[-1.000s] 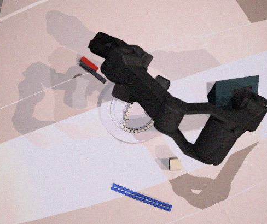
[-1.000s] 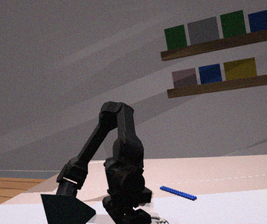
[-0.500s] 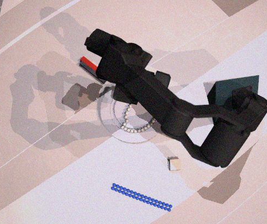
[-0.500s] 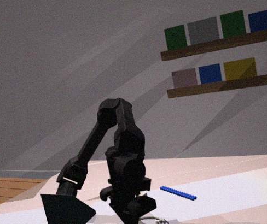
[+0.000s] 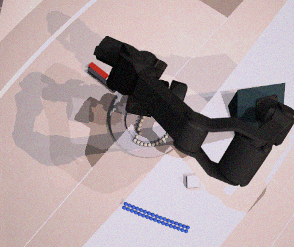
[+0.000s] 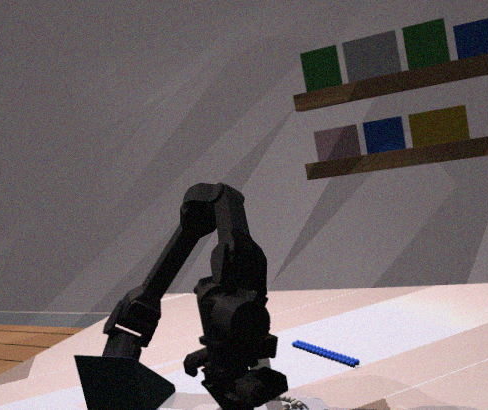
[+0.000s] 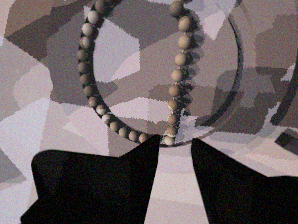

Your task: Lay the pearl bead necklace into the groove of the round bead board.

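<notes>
Right now my gripper tip is 50 mm to the right of the round bead board, 20 mm above it and 10 mm short of it. The rest, counted from my gripper tip: small beige cube: 240 mm to the left, 60 mm behind, 20 mm below; then grey block: 120 mm ahead, 110 mm to the right, 30 mm below.
</notes>
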